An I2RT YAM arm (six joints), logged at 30 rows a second.
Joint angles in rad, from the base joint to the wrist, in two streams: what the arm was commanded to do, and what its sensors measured. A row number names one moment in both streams.
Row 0, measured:
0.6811 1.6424 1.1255 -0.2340 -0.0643 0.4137
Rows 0 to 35, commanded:
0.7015 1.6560 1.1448 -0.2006 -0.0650 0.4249
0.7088 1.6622 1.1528 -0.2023 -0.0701 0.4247
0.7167 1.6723 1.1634 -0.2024 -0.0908 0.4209
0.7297 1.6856 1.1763 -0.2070 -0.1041 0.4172
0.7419 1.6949 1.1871 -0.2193 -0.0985 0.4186
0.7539 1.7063 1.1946 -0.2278 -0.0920 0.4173
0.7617 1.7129 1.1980 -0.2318 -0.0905 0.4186
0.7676 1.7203 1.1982 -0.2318 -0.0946 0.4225
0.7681 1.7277 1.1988 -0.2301 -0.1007 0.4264
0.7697 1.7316 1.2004 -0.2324 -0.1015 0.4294
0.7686 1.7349 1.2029 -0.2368 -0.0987 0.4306
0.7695 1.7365 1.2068 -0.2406 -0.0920 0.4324
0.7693 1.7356 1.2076 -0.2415 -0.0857 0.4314
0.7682 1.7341 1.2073 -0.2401 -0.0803 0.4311
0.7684 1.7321 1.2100 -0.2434 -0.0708 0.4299
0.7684 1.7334 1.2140 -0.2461 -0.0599 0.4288
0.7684 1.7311 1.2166 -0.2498 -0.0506 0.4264
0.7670 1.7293 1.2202 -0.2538 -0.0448 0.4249
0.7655 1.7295 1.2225 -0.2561 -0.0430 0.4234
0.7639 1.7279 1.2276 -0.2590 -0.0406 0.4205
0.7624 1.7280 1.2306 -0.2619 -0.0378 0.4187
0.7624 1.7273 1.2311 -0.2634 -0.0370 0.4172
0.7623 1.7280 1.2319 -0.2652 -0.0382 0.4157
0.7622 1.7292 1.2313 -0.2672 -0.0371 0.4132
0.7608 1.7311 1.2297 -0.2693 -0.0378 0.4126
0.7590 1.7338 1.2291 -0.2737 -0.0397 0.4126
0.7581 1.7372 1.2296 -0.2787 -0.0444 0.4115
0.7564 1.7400 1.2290 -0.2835 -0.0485 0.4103
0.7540 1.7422 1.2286 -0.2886 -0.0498 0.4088
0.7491 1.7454 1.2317 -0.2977 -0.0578 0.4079
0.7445 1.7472 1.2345 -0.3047 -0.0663 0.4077
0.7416 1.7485 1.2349 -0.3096 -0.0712 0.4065
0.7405 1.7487 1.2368 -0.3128 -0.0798 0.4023
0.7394 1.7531 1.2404 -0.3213 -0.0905 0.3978
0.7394 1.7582 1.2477 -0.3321 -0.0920 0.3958
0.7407 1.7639 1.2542 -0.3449 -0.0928 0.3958
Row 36, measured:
0.7422 1.7569 1.2362 -0.3077 -0.0715 0.4118
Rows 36 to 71, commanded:
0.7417 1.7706 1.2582 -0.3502 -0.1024 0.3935
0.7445 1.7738 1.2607 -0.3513 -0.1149 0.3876
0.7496 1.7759 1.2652 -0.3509 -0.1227 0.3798
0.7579 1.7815 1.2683 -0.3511 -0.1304 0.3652
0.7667 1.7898 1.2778 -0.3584 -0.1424 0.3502
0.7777 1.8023 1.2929 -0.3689 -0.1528 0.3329
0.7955 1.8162 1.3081 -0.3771 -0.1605 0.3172
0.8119 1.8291 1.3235 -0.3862 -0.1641 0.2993
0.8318 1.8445 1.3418 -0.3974 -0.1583 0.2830
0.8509 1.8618 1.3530 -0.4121 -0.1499 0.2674
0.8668 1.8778 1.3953 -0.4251 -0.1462 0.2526
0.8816 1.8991 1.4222 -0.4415 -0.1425 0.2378
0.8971 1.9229 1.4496 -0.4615 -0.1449 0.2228
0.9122 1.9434 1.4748 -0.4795 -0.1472 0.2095
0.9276 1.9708 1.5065 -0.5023 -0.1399 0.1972
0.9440 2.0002 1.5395 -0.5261 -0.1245 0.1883
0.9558 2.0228 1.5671 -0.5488 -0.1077 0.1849
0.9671 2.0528 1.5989 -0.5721 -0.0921 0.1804
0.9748 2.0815 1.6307 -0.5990 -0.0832 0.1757
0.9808 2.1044 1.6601 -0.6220 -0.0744 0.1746
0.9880 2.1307 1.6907 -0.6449 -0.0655 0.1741
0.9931 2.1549 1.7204 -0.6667 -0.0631 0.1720
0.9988 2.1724 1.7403 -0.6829 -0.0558 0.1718
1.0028 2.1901 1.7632 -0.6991 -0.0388 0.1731
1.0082 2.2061 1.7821 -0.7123 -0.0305 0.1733
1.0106 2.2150 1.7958 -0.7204 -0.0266 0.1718
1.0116 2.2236 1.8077 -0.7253 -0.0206 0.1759
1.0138 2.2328 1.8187 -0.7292 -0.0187 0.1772
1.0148 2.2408 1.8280 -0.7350 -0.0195 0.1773
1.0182 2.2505 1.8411 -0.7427 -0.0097 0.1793
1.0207 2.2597 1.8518 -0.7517 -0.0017 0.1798
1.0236 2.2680 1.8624 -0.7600 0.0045 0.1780
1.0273 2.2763 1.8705 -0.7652 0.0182 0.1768
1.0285 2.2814 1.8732 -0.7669 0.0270 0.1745
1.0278 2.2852 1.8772 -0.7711 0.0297 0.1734
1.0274 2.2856 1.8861 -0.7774 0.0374 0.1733
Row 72, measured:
1.0264 2.2826 1.8687 -0.7349 -0.0002 0.1795
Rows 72 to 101, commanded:
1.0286 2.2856 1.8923 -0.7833 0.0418 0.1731
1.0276 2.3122 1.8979 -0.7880 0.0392 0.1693
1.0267 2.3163 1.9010 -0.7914 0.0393 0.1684
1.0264 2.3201 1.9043 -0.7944 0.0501 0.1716
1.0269 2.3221 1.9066 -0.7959 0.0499 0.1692
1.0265 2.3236 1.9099 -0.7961 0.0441 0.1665
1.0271 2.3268 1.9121 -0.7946 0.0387 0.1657
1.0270 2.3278 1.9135 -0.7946 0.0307 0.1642
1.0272 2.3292 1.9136 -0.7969 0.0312 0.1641
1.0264 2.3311 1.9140 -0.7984 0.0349 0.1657
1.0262 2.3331 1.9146 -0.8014 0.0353 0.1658
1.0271 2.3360 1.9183 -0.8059 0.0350 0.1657
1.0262 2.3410 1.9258 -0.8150 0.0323 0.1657
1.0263 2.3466 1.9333 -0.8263 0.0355 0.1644
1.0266 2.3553 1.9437 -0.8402 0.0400 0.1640
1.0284 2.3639 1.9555 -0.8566 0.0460 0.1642
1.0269 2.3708 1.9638 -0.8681 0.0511 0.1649
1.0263 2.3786 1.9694 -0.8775 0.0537 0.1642
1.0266 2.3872 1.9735 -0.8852 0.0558 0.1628
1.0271 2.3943 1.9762 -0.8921 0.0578 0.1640
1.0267 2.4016 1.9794 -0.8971 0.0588 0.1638
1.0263 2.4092 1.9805 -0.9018 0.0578 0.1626
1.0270 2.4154 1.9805 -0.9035 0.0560 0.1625
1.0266 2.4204 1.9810 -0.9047 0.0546 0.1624
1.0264 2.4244 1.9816 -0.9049 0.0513 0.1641
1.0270 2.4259 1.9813 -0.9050 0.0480 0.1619
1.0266 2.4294 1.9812 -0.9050 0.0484 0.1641
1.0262 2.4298 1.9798 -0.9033 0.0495 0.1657
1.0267 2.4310 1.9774 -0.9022 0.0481 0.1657
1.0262 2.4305 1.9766 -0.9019 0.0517 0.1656
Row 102, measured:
1.0279 2.3974 1.9953 -0.8593 0.0406 0.1604
